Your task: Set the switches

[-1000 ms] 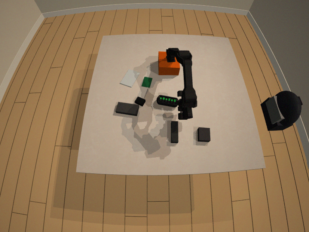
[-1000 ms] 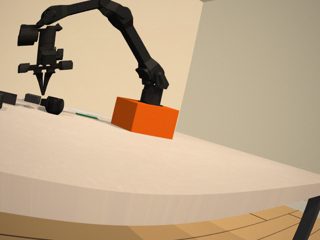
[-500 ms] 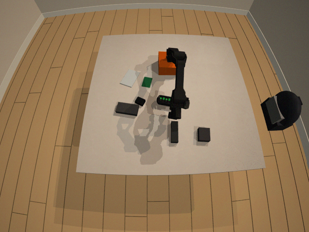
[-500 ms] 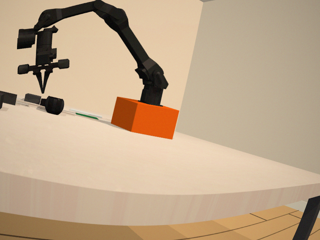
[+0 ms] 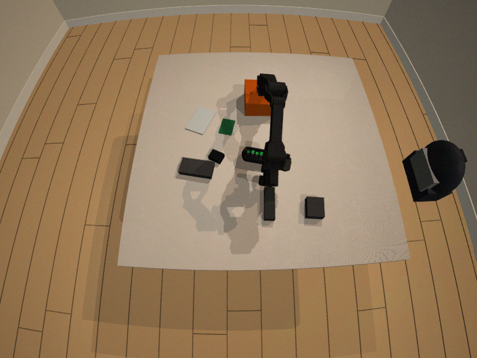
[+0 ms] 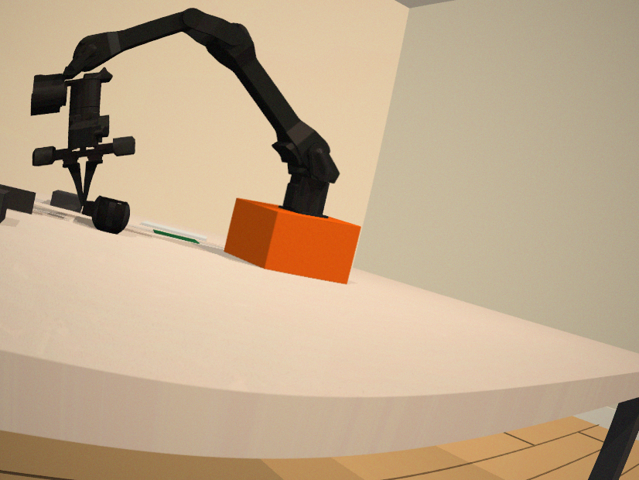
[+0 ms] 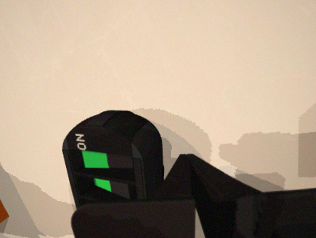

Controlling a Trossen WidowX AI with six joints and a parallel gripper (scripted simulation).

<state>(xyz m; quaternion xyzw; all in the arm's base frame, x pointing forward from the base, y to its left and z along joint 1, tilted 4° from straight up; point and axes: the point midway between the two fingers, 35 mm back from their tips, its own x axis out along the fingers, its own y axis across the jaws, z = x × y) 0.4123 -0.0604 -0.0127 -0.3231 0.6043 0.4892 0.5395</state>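
The black cube is 10 cm behind my gripper tip, 22 cm to the right of it and 2 cm below it. The rest, counted from my gripper tip: black bar: 16 cm ahead, 2 cm to the right, 1 cm below; green card: 27 cm behind, 15 cm to the right, 3 cm below; dark square block: 22 cm ahead, 17 cm to the left, 1 cm below.
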